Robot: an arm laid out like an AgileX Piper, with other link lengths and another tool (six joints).
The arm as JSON. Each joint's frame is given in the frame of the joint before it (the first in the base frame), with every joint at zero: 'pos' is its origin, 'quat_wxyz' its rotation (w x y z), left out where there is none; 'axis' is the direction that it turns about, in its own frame. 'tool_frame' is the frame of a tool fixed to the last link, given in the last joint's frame.
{
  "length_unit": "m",
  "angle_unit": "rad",
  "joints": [
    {
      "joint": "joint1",
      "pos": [
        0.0,
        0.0,
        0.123
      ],
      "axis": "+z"
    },
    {
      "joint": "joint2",
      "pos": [
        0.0,
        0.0,
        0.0
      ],
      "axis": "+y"
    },
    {
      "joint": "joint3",
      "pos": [
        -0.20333,
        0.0,
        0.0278
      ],
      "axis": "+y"
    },
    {
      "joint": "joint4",
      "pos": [
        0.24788,
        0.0,
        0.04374
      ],
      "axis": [
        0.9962,
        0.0,
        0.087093
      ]
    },
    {
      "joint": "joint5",
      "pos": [
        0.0,
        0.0,
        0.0
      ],
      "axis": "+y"
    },
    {
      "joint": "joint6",
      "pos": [
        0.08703,
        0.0,
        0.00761
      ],
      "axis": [
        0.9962,
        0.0,
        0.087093
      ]
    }
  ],
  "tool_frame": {
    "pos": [
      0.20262,
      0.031,
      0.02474
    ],
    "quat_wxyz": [
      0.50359,
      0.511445,
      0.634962,
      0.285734
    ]
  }
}
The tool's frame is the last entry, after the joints.
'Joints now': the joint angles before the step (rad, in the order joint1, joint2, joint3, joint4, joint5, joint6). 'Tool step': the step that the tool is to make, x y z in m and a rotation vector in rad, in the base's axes. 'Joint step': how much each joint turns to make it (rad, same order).
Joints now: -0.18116, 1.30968, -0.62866, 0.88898, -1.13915, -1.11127
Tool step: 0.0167, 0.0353, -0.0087, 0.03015, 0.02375, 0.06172
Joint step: 0.13159, -0.01199, 0.00012, 0.08723, -0.01138, -0.06248
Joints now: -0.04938, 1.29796, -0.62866, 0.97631, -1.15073, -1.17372
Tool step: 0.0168, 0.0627, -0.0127, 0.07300, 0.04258, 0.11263
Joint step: 0.22405, -0.05675, -0.00016, 0.17173, -0.00188, -0.11984
